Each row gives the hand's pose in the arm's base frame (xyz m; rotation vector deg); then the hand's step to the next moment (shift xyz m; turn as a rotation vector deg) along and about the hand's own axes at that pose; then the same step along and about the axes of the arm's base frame.
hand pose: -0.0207 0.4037 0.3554 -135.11 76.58 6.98
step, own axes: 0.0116 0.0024 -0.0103 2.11 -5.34 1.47
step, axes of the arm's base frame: 0.0028 -0.0145 0.0053 5.78 1.29 -0.22
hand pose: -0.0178 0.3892 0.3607 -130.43 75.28 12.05
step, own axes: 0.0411 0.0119 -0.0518 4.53 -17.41 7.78
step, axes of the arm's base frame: 0.0056 -0.0619 0.0254 17.95 7.48 -2.42
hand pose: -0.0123 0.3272 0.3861 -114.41 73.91 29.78
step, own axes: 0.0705 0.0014 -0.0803 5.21 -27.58 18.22
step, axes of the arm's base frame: 0.0258 -0.1034 0.0080 27.82 17.40 -6.55
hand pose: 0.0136 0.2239 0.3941 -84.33 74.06 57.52
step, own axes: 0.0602 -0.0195 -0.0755 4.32 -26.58 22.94
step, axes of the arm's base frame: 0.0274 -0.0875 -0.0360 26.67 22.15 -7.04
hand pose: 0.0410 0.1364 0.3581 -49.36 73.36 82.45
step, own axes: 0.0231 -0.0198 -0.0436 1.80 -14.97 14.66
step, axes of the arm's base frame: 0.0086 -0.0386 -0.0355 15.36 14.04 -3.04
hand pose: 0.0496 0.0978 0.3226 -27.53 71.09 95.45
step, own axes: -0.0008 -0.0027 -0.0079 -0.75 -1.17 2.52
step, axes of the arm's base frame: 0.0009 -0.0073 -0.0039 1.91 1.91 1.00
